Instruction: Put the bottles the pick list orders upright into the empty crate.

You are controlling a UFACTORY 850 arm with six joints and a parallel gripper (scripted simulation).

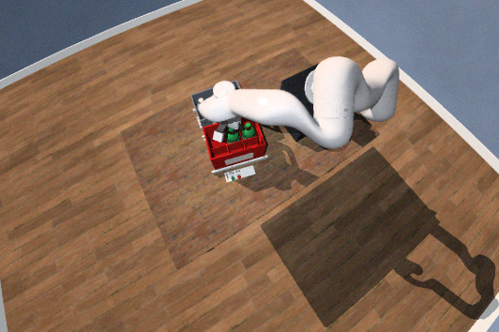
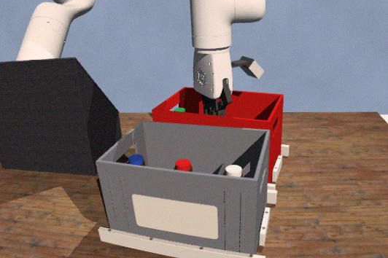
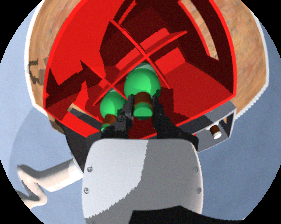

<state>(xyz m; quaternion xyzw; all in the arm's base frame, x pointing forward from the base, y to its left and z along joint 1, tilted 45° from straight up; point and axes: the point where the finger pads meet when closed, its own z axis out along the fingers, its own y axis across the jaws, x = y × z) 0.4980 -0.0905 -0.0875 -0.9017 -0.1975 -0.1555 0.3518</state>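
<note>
My gripper is now 60 mm past the red-capped bottle, 220 mm to the left of it and 70 mm above it. The rest, counted from my hand: grey crate 60 mm behind, 180 mm to the right, 80 mm below; red crate 20 mm ahead, 40 mm to the left, 80 mm below; green-capped bottle 70 mm below.
</note>
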